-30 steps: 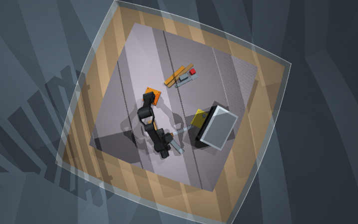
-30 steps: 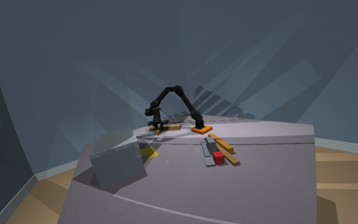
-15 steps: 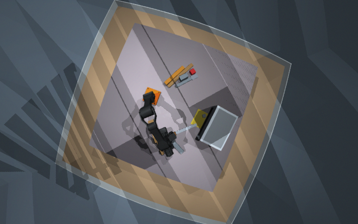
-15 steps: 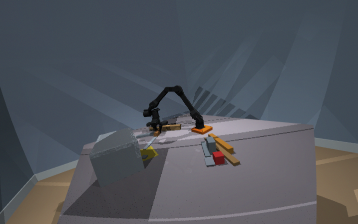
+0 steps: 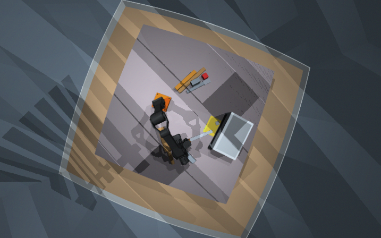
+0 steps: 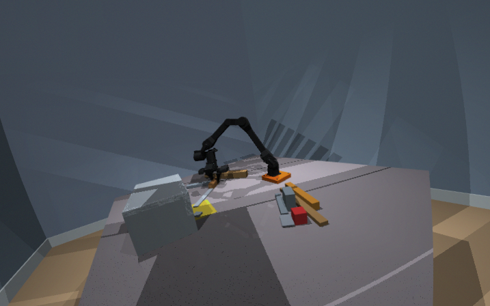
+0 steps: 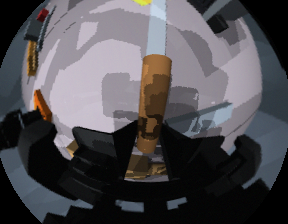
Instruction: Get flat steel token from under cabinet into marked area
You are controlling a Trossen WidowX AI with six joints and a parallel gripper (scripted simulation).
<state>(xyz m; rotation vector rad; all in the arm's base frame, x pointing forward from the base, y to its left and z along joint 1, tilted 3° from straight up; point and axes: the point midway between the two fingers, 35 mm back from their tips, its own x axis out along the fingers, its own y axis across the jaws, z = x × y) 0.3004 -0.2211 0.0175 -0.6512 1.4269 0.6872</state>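
The wooden paddle lies 8 cm to the right of my gripper tip, 8 cm behind it and 1 cm above it. Also, from my gripper tip: thin grey bar: 9 cm ahead, 6 cm to the right; grey block: 50 cm to the left, 12 cm behind, 3 cm above; steel token: 29 cm to the left, 19 cm ahead.
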